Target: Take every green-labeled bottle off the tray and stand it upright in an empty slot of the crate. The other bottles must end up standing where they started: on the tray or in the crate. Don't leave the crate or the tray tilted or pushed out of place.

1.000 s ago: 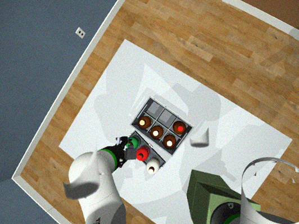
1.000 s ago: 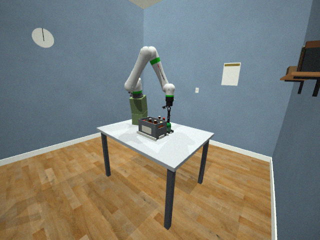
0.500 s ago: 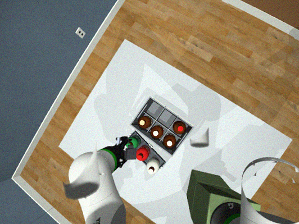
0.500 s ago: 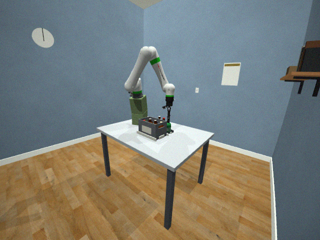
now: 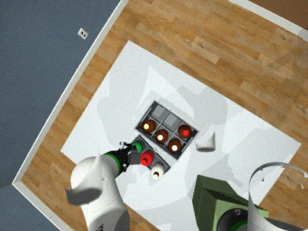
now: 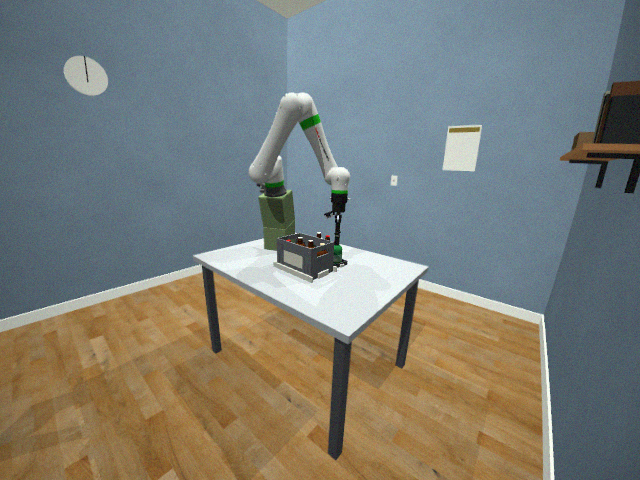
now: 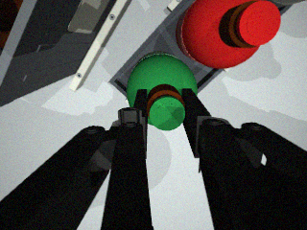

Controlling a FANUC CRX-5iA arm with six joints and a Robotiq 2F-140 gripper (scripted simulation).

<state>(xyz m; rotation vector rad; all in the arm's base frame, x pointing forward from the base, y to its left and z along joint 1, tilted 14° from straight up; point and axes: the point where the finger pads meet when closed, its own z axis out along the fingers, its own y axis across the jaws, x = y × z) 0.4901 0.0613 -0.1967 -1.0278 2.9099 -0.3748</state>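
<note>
Right now my hand is 80 mm above the green-labeled bottle. The rest, counted from my hand: white bottle 180 mm behind, 80 mm below, 20 mm to the left; red-labeled bottle 80 mm below, 80 mm behind, 10 mm to the left; dark tray 150 mm below, 90 mm behind, 10 mm to the left.
</note>
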